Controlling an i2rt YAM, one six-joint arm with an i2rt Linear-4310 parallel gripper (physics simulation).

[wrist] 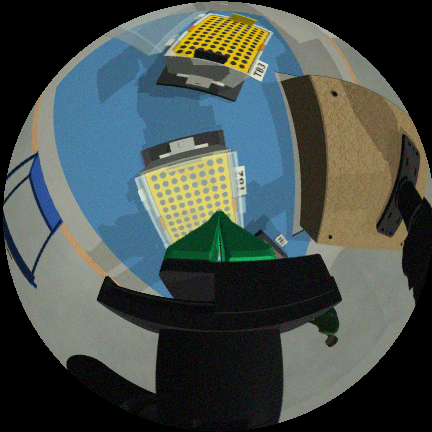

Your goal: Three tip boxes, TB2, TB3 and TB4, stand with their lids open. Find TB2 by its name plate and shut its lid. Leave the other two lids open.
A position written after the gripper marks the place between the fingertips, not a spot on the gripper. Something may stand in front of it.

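The gripper (218,216) is visible in the scene, and so is a clear lid (179,196).
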